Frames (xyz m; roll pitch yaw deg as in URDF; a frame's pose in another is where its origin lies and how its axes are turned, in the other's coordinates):
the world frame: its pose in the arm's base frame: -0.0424 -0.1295 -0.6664 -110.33 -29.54 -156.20
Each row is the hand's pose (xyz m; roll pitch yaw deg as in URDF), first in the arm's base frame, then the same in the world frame.
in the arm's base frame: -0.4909 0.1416 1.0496 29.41 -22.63 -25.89
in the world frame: 1.1079 -1.1117 -0.8694 -95.34 -26.19 -111.56
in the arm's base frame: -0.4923 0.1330 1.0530 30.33 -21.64 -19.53
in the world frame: 1.1137 -1.1149 -0.8628 -90.24 -21.77 -115.95
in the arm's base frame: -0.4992 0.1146 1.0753 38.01 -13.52 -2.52
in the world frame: 1.1366 -1.1316 -0.8540 -73.18 -10.62 -130.86
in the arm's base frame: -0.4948 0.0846 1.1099 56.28 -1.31 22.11
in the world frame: 1.1607 -1.1662 -0.8357 -51.32 8.65 -150.23
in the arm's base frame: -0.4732 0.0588 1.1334 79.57 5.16 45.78
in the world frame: 1.1642 -1.2010 -0.8141 -33.73 28.72 -165.19
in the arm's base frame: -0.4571 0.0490 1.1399 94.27 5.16 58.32
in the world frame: 1.1580 -1.2166 -0.8034 -23.88 39.99 -171.75
